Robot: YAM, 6 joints.
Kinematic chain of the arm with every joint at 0, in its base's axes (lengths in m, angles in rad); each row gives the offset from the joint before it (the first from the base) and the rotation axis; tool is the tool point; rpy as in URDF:
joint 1: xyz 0 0 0.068 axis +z
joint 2: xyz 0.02 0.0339 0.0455 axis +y
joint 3: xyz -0.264 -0.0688 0 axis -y
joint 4: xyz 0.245 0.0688 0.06 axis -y
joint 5: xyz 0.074 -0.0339 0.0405 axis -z
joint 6: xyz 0.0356 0 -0.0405 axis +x
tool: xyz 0 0 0 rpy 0 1.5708 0
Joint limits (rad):
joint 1: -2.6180..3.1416
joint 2: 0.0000..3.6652
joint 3: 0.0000..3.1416
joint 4: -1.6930..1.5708
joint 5: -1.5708..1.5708
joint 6: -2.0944..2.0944
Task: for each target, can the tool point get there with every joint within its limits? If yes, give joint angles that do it. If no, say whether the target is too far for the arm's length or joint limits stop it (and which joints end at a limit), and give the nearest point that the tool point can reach.
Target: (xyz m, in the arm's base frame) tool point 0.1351 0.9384 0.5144
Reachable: no: too far | nearest point 0.0847 0.5885 0.3617 | short by 0.385 m
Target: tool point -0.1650 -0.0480 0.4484
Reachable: yes | joints 0.4549 0.2800 1.7256 -1.3242 -0.9729 1.4907
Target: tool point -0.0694 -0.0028 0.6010
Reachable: yes | joints 0.0029 0.6097 1.5054 0.4848 0.0744 0.6604
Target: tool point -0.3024 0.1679 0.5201
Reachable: yes | joints -0.4134 0.3287 1.9803 0.3222 -1.1323 -1.0117
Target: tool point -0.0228 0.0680 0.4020
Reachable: yes | joints 1.7896 0.6264 1.2176 -1.0962 -0.2108 1.5730
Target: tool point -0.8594 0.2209 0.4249
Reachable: no: too far | nearest point -0.5899 0.1516 0.3250 | short by 0.296 m
